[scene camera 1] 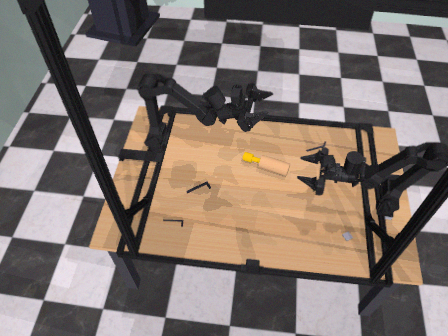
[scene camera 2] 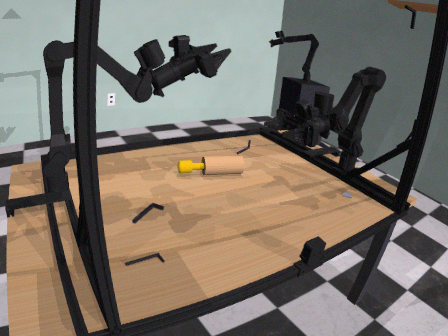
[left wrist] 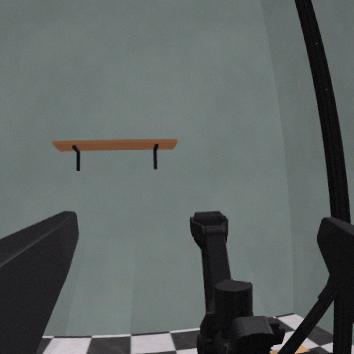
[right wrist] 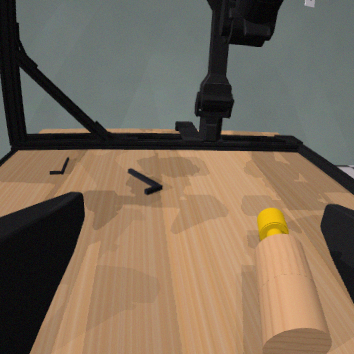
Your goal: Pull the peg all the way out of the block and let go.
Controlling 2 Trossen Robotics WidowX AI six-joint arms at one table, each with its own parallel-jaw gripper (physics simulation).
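Seen in the pictures: left gripper, fingertip midpoint: (scene camera 1: 270,102) (scene camera 2: 223,47) (left wrist: 202,227); right gripper, fingertip midpoint: (scene camera 1: 298,167) (scene camera 2: 272,129) (right wrist: 207,211); left arm's base, origin of the base link: (scene camera 1: 156,148) (scene camera 2: 56,189) (right wrist: 208,138); right arm's base, origin of the base link: (scene camera 1: 384,209) (scene camera 2: 346,167).
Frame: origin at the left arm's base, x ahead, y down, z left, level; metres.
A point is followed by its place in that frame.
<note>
The yellow peg (scene camera 1: 248,157) @(x 0.399, y -0.021, z 0.054 m) (scene camera 2: 185,166) @(x 0.392, y -0.016, z 0.050 m) (right wrist: 272,218) @(x 0.406, y -0.026, z 0.061 m) lies flat, its wide head and part of its narrower shaft showing outside the left end of the block. The light wooden, round block (scene camera 1: 274,166) @(x 0.515, y -0.028, z 0.034 m) (scene camera 2: 223,165) @(x 0.504, y -0.020, z 0.030 m) (right wrist: 290,290) @(x 0.533, y -0.035, z 0.045 m) lies on its side on the table. My left gripper (scene camera 1: 269,105) @(x 0.467, y -0.374, z 0.031 m) (scene camera 2: 223,48) @(x 0.467, y -0.374, z 0.031 m) is open and empty, raised high near the far table edge, well away from the peg. My right gripper (scene camera 1: 300,168) @(x 0.611, y -0.156, z -0.041 m) (scene camera 2: 270,126) @(x 0.611, y -0.156, z -0.041 m) (right wrist: 207,211) @(x 0.611, y -0.156, z -0.041 m) is open and empty, to the right of the block's plain end. Peg and block do not show in the left wrist view.
Black L-shaped pieces (scene camera 1: 199,187) @(x 0.243, y 0.015, z -0.128 m) (scene camera 1: 173,220) @(x 0.199, y 0.013, z -0.303 m) (scene camera 2: 145,259) @(x 0.203, y 0.016, z -0.304 m) (right wrist: 146,181) @(x 0.246, y 0.015, z -0.122 m) lie at the left, and another black L-shaped piece (scene camera 2: 244,148) @(x 0.670, y 0.012, z 0.227 m) lies behind the block. A small grey piece (scene camera 1: 347,236) @(x 0.851, y 0.016, z -0.174 m) (scene camera 2: 347,195) @(x 0.846, y 0.016, z -0.178 m) lies at the right. Black frame bars run around the table (scene camera 1: 220,240) @(x 0.396, y 0.019, z -0.328 m), with upright posts at its corners.
</note>
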